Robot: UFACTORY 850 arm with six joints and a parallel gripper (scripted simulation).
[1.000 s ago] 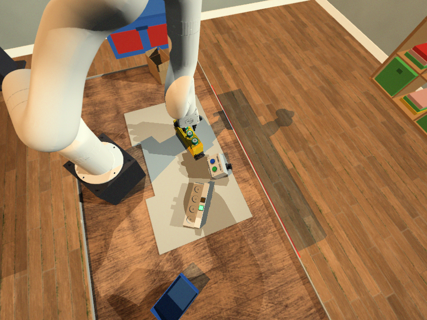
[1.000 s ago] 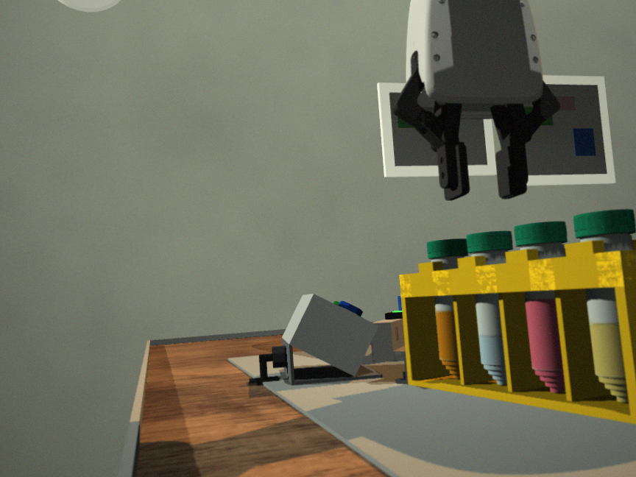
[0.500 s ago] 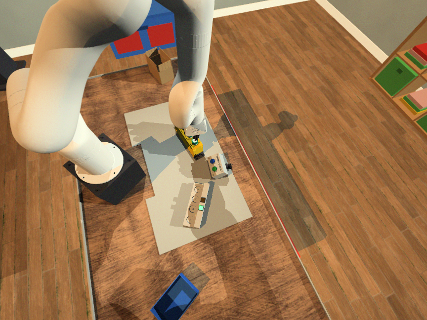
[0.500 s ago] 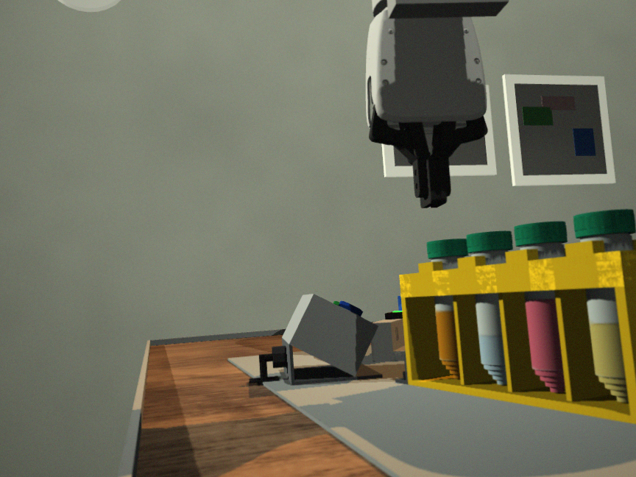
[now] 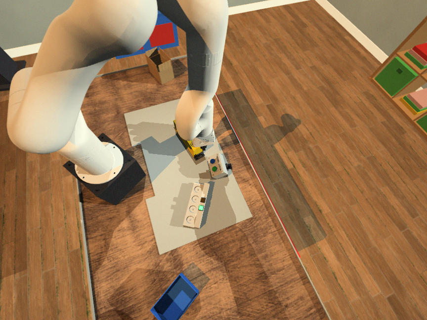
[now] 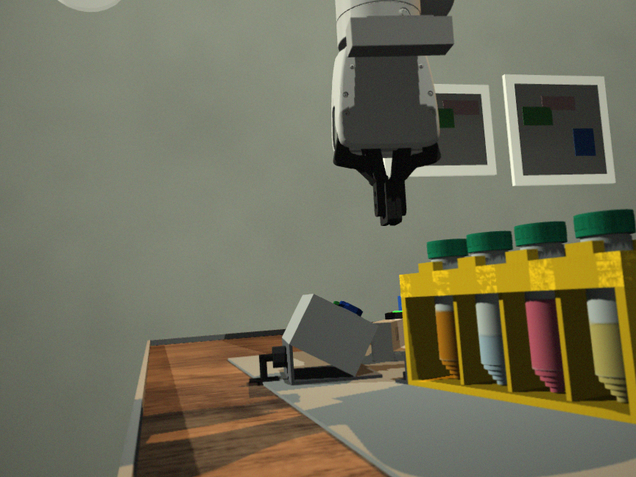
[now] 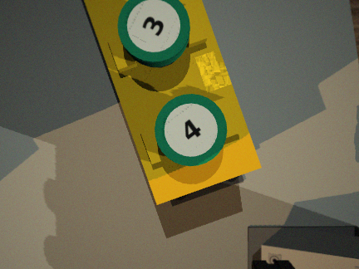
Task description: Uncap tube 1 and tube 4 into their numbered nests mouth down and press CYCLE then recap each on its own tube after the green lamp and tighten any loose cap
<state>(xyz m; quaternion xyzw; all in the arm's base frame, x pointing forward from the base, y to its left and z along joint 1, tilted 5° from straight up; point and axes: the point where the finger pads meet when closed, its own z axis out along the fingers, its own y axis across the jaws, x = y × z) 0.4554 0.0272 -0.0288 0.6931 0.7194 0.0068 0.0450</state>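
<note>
My gripper is now 100 mm above the green key, 90 mm to the left of it and 40 mm short of it. Round my hand: green cap (70 mm to the left, 50 mm below, 30 mm behind); then blue cycle key (100 mm below, 40 mm to the right, 40 mm ahead); then grey key housing (110 mm below, 60 mm to the right, 60 mm ahead).
</note>
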